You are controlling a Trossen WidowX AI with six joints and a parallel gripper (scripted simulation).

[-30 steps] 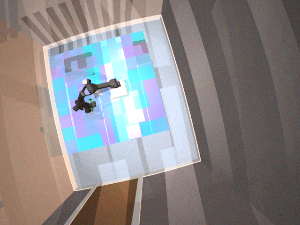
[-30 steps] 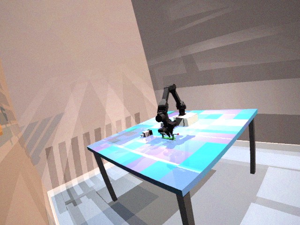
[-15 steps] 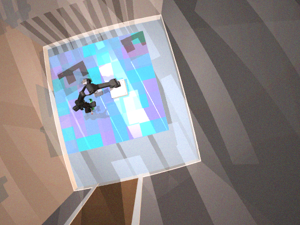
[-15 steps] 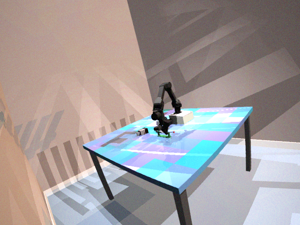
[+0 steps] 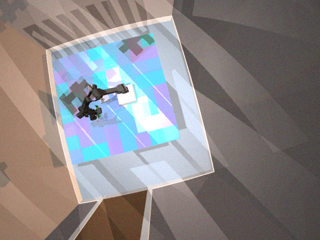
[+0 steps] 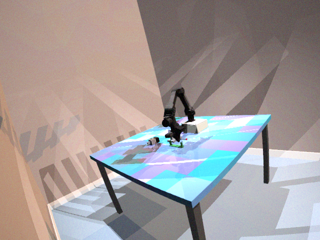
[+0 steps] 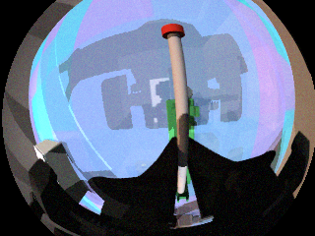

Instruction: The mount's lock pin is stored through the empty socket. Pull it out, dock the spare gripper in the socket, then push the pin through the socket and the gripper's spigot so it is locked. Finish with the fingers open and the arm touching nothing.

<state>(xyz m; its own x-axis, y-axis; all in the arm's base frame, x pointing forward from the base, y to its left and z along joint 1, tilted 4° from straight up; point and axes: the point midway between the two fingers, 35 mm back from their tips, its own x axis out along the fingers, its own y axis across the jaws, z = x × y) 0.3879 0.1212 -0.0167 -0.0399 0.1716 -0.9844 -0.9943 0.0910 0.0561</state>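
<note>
My gripper tip is 30 mm to the left of the green mount and 10 mm above it. The rest, counted from my gripper tip: grey mount: 140 mm to the right, 110 mm behind, 10 mm above; spare gripper: 310 mm to the right, 10 mm below, 10 mm behind.
</note>
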